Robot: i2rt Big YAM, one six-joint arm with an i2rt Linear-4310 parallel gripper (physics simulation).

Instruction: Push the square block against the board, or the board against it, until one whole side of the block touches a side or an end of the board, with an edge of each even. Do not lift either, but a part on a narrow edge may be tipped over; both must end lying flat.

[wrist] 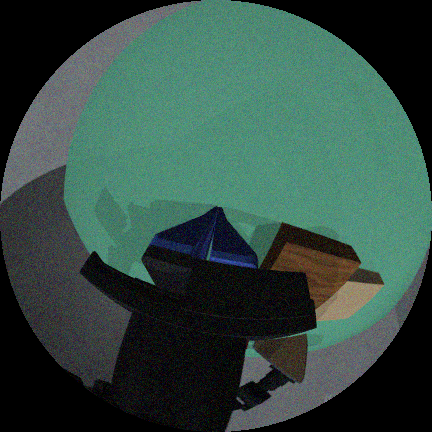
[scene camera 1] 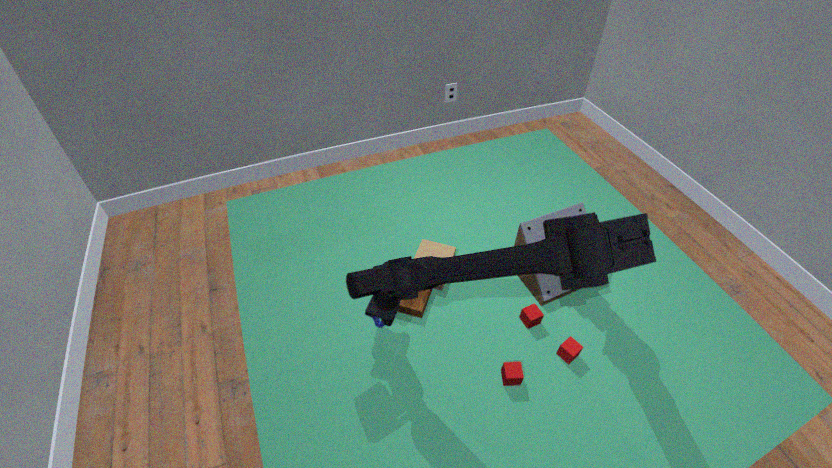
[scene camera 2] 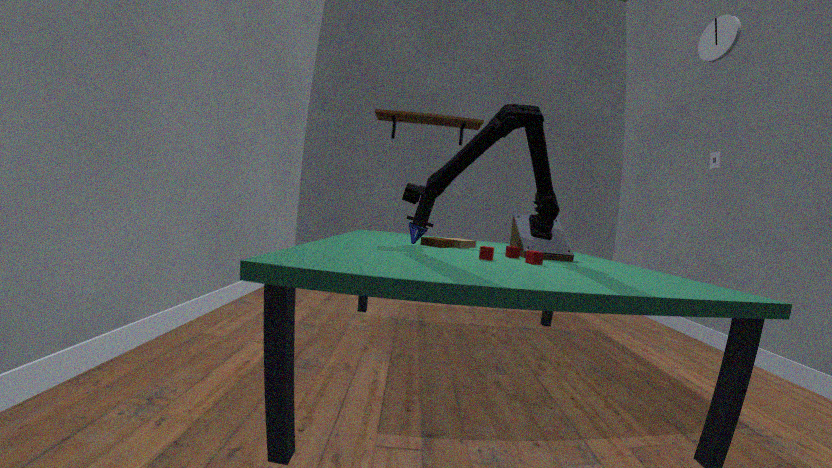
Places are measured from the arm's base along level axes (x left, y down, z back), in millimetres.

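Pixels of known places: gripper, fingertip midpoint: [wrist: 217, 212] [scene camera 1: 378, 326] [scene camera 2: 412, 243]; arm's base, link origin: [wrist: 285, 370] [scene camera 2: 539, 228].
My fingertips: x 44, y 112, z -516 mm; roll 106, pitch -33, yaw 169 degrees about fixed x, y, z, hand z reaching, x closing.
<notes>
Ahead of a thing's pixels: the offset from my fingertips to its top centre. Level surfaces: height alone.
A dark brown wooden piece @(dz +100, dx -66, dy -26 mm) [scene camera 1: 414, 303] [scene camera 2: 437, 242] [wrist: 312, 267] and a light wooden piece @(dz +192, dx -149, dy -26 mm) [scene camera 1: 437, 250] [scene camera 2: 465, 243] [wrist: 350, 300] lie flat on the green table. Both look nearly square; I cannot tell surely which is the block. They are close together, the light one nearer the arm's base, with their outer edges staggered in the wrist view. The arm and gripper hide much of their meeting line, so full contact is unclear. My gripper [scene camera 1: 379, 323] [scene camera 2: 413, 241] [wrist: 217, 212] is shut and empty, its blue tips low by the table, left of the dark piece in both scene views.
Three red cubes @(dz +377, dx +97, dy -35 mm) [scene camera 1: 531, 315] @(dz +421, dx +215, dy -35 mm) [scene camera 1: 569, 349] @(dz +259, dx +224, dy -35 mm) [scene camera 1: 512, 373] [scene camera 2: 486, 253] stand on the green table @(dy +5 mm) [scene camera 1: 314, 372] [scene camera 2: 349, 267], on the base's side. The arm's grey base plate [scene camera 1: 549, 291] [scene camera 2: 561, 247] stands to the right. My forearm passes above both wooden pieces.
</notes>
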